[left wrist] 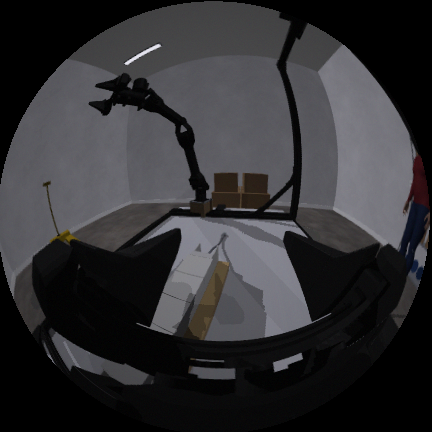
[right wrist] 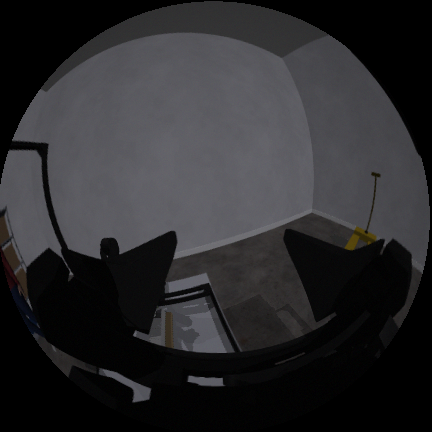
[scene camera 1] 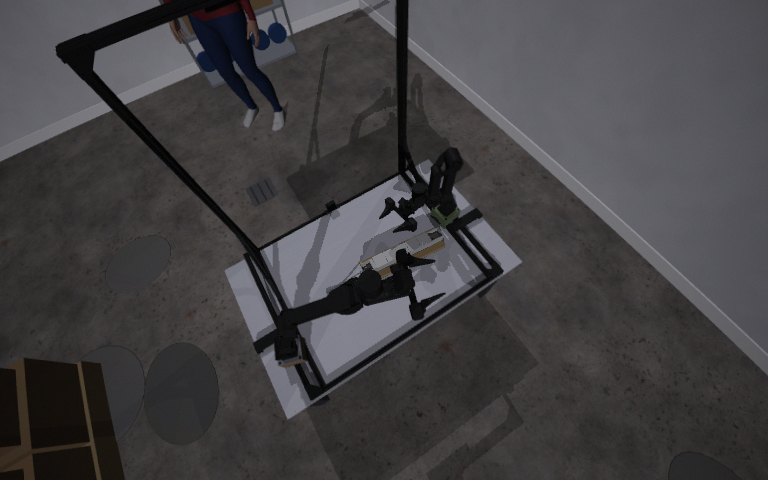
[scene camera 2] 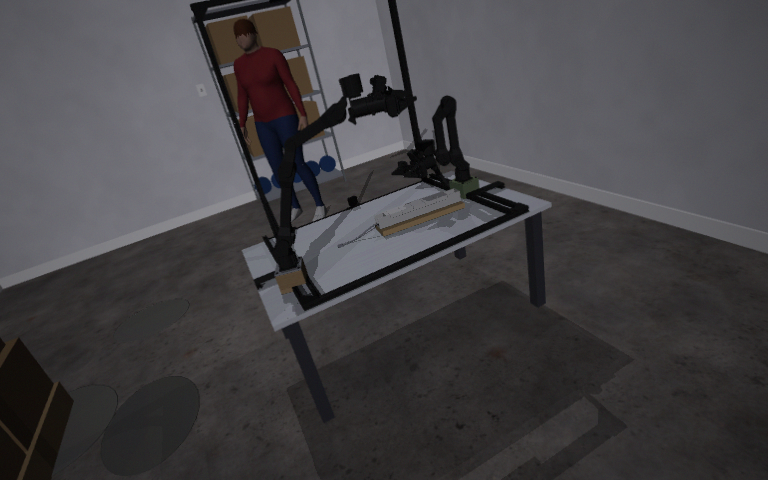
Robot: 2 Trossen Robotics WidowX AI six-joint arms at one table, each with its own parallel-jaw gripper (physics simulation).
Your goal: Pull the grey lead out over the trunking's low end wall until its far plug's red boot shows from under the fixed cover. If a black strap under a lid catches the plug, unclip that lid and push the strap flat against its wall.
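Pixels of known places: left gripper, fingertip midpoint: (left wrist: 234, 235) (scene camera 1: 386, 225) (scene camera 2: 397, 175); right gripper, fingertip midpoint: (left wrist: 91, 94) (right wrist: 232, 235) (scene camera 1: 440, 276) (scene camera 2: 413, 94); left arm's base, link origin: (scene camera 1: 446, 209) (scene camera 2: 463, 179); right arm's base, link origin: (left wrist: 200, 199) (scene camera 1: 288, 350) (scene camera 2: 288, 265).
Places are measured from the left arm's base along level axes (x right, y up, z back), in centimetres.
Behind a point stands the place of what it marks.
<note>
The pale trunking (scene camera 1: 390, 257) @(x -2.2, y 0.3, z -37.1 cm) (scene camera 2: 421, 208) (left wrist: 181, 286) @(x -1.2, y 0.3, z -35.5 cm) lies along a wooden strip (scene camera 1: 434, 247) @(x -9.9, y -5.0, z -16.5 cm) (scene camera 2: 421, 218) @(x -7.5, y -5.3, z -32.7 cm) (left wrist: 208, 300) @(x 2.9, y -5.0, z -36.4 cm) (right wrist: 169, 330) @(x -9.4, y -5.0, z -22.9 cm) on the table. The thin grey lead (scene camera 2: 356, 236) @(x 4.0, y -6.1, z -59.6 cm) (left wrist: 218, 243) @(x 4.1, y -5.7, z -58.6 cm) runs out over its left end in scene camera 2 and rests on the table. Lids look in place; a dark opening shows near the right end in scene camera 1. Strap, plug and red boot cannot be made out. My left gripper (scene camera 1: 387, 224) @(x 6.4, y 12.4, z -31.9 cm) (left wrist: 234, 235) @(x 6.4, y 12.4, z -31.9 cm) is open and empty beyond the trunking's right part. My right gripper (scene camera 1: 439, 277) @(x -32.8, y 50.2, z -43.2 cm) (right wrist: 232, 235) @(x -32.8, y 50.2, z -43.2 cm) is open and empty, high above the table.
A black frame (scene camera 1: 407, 337) @(x -32.7, y -5.5, z -53.3 cm) (scene camera 2: 396, 260) @(x -30.0, y -5.4, z -61.7 cm) borders the white table (scene camera 1: 283, 404) @(x -21.1, y -7.5, z -108.9 cm) (scene camera 2: 271, 316) @(x -20.4, y -7.4, z -108.7 cm), with uprights at its far corners. The left arm's green base (scene camera 2: 465, 187) @(x -5.1, y -1.9, z -3.7 cm) stands near the trunking's right end. A person (scene camera 2: 266, 84) stands behind the table.
</note>
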